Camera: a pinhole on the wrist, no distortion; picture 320 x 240 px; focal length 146.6 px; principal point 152.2 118.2 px. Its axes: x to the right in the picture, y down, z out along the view. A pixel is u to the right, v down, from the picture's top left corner.
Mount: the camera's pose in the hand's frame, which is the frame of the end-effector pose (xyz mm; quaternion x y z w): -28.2 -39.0 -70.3 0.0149 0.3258 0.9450 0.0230
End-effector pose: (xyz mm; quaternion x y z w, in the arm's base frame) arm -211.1 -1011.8 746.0 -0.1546 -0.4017 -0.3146 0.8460
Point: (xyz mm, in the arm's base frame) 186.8 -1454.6 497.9
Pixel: behind the camera
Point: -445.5 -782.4 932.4
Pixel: 168 206
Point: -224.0 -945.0 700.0
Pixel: 212 104
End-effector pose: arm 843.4 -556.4 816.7 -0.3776 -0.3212 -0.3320 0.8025
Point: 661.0 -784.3 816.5
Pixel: behind the camera
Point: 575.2 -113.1 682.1
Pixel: 290 193
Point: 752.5 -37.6 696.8
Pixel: 233 140
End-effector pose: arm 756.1 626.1 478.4 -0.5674 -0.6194 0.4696 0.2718
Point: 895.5 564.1 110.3
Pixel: 157 8
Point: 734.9 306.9 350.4
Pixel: 291 126
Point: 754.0 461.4 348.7
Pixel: 224 104
